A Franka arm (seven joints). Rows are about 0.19 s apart.
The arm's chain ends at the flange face. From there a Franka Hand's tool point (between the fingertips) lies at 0.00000 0.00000 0.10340 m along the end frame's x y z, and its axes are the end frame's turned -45 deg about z.
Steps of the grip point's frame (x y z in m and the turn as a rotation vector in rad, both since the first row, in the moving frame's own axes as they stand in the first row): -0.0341 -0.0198 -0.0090 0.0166 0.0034 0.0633; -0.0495 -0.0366 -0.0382 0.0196 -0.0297 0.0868; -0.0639 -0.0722 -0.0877 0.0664 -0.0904 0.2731
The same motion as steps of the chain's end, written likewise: -0.0372 0.0116 -0.0090 0.0141 -0.0093 0.0633; -0.0573 0.0085 -0.0381 -0.0071 -0.0349 0.0868; -0.0847 -0.0060 -0.0871 -0.0170 -0.1109 0.2731
